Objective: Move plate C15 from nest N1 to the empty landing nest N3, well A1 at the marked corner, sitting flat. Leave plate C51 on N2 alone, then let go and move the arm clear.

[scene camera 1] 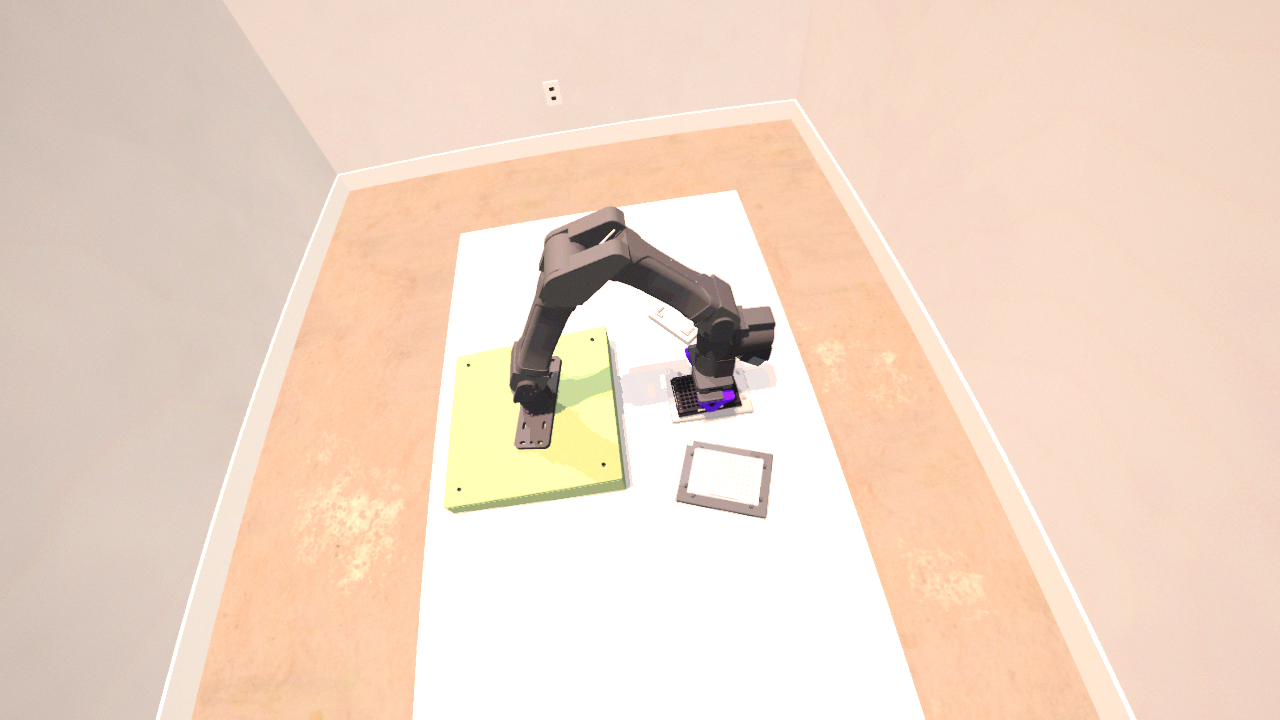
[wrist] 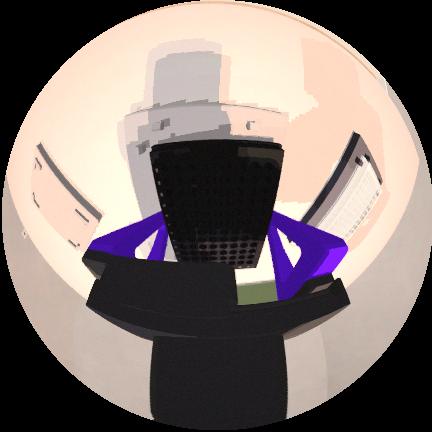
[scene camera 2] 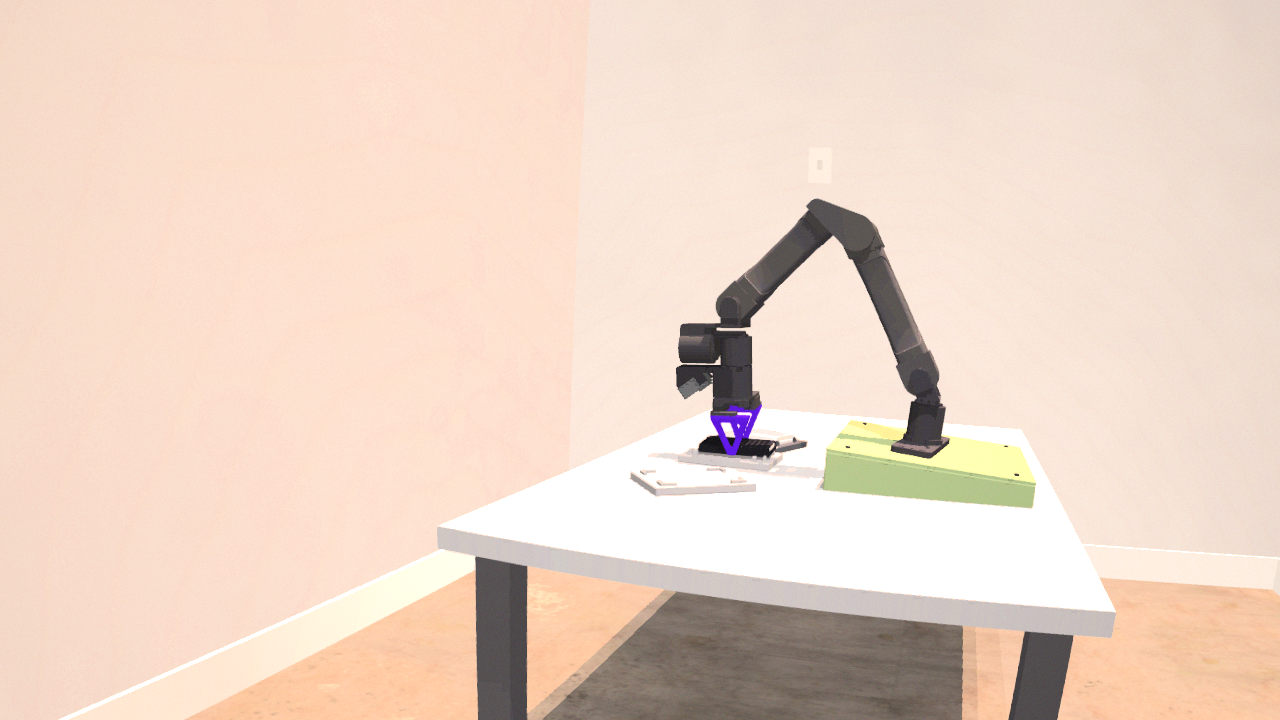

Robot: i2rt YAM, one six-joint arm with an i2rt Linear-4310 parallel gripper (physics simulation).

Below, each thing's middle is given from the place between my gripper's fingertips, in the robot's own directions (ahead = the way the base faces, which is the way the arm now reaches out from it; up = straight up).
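Black perforated plate [scene camera 1: 684,392]: 10 mm above my hand.
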